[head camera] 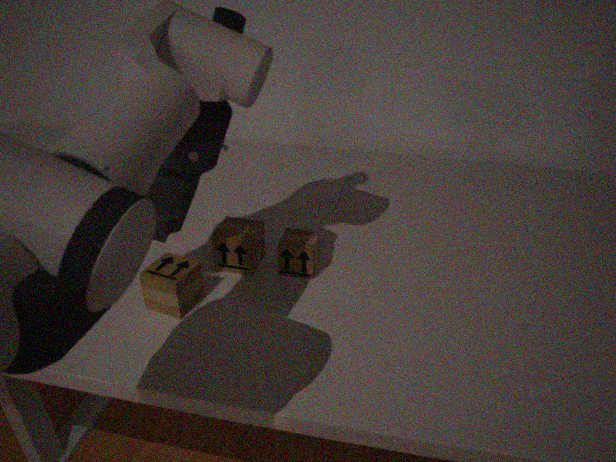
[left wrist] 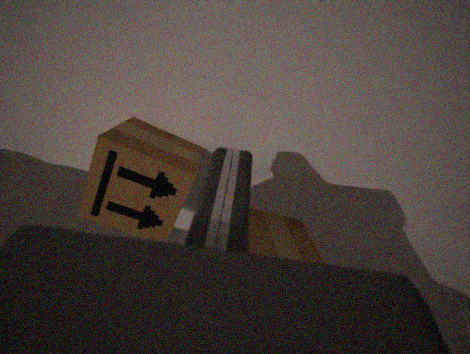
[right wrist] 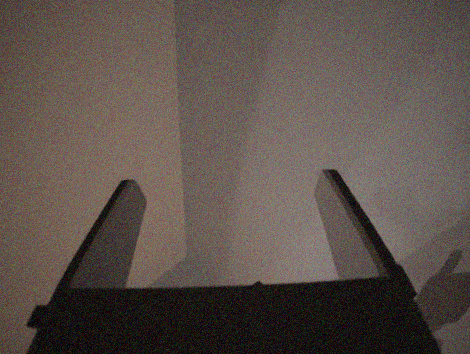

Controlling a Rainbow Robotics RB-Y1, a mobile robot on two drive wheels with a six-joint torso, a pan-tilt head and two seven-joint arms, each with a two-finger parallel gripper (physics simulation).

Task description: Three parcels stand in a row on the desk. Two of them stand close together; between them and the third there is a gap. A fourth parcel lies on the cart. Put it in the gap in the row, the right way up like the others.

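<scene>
Three wooden parcels show in the head view. One parcel at the left is nearest the desk's front edge and has its arrows on its upper face. The middle parcel and the right-hand parcel have upright arrows on their front faces, with a narrow space between them. In the left wrist view, a parcel with arrows lies left of my fingers and another parcel is partly hidden behind them. My left gripper is shut and empty. My right gripper is open and empty. The cart does not show.
The pale desk runs to a front edge at the bottom of the head view. My left arm covers the left side and casts a broad shadow over the desk and parcels. Pale legs and the wooden floor show below the edge.
</scene>
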